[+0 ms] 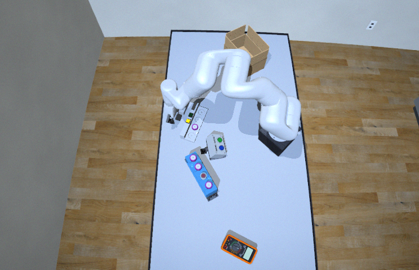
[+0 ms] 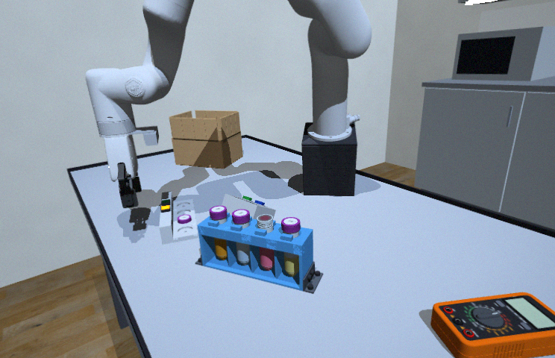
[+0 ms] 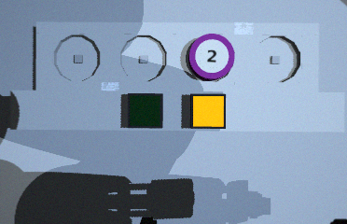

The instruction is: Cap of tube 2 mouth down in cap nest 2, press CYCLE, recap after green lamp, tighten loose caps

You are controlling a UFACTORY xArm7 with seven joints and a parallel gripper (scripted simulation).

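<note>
My hand is 11 cm past the purple cap marked 2, 1 cm to the right of it and 9 cm above it. From my hand the other things lie so: key housing: 25 cm behind, 10 cm to the left, 5 cm below; green ready key: 26 cm behind, 8 cm to the left, 4 cm below; cap 4: 15 cm behind, 22 cm to the left, 1 cm above.
</note>
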